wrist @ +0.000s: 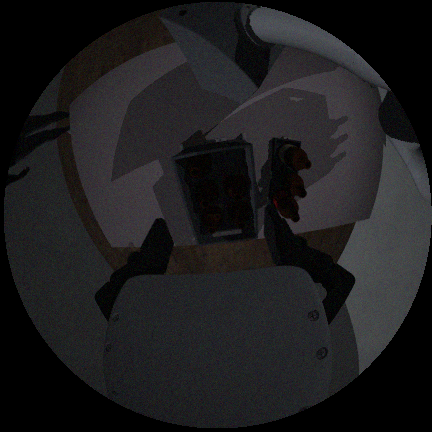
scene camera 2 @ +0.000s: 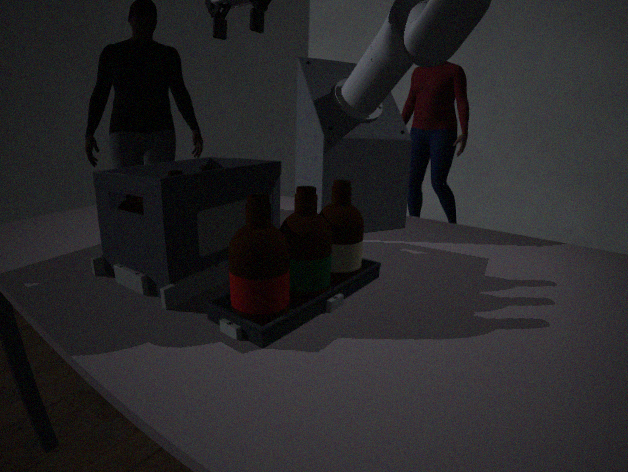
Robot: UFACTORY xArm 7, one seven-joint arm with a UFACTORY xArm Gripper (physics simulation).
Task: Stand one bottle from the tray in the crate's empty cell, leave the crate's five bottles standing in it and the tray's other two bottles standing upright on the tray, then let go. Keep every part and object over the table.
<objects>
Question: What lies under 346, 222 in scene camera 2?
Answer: A cream-labelled bottle.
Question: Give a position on a green-labelled bottle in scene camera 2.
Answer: At 309, 236
</objects>
